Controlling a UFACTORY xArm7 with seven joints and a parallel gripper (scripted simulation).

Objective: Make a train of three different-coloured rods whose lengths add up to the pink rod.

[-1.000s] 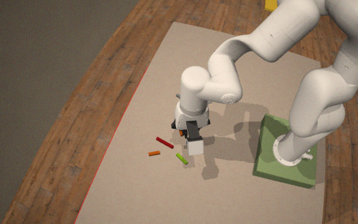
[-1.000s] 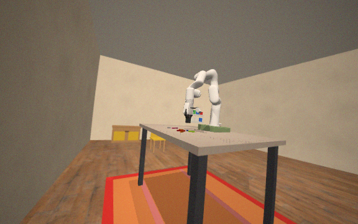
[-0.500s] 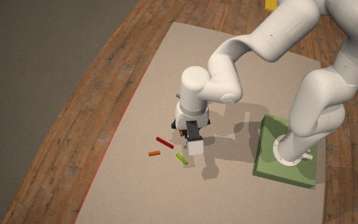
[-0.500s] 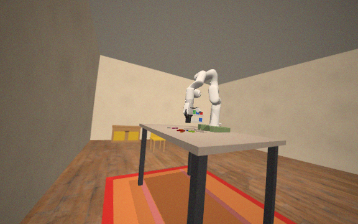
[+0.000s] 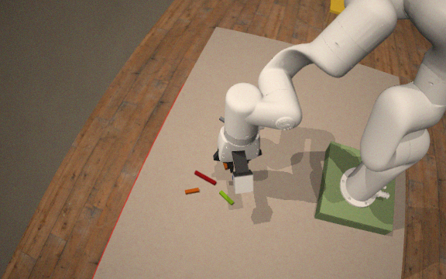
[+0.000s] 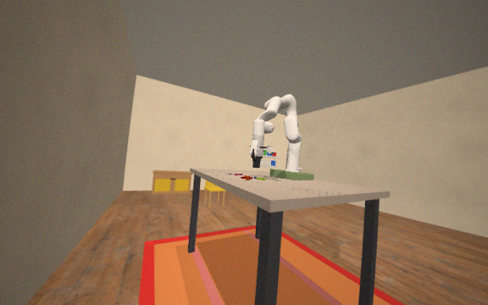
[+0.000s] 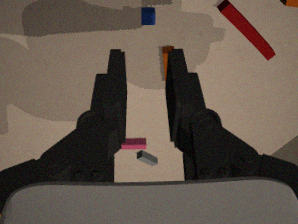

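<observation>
Right now my hand is 80 mm above the blue rod. The rest, counted from my hand: lime rod (70 mm to the left, 80 mm below); pink rod (40 mm ahead, 170 mm to the right, 80 mm below); red rod (80 mm ahead, 30 mm to the left, 80 mm below).
</observation>
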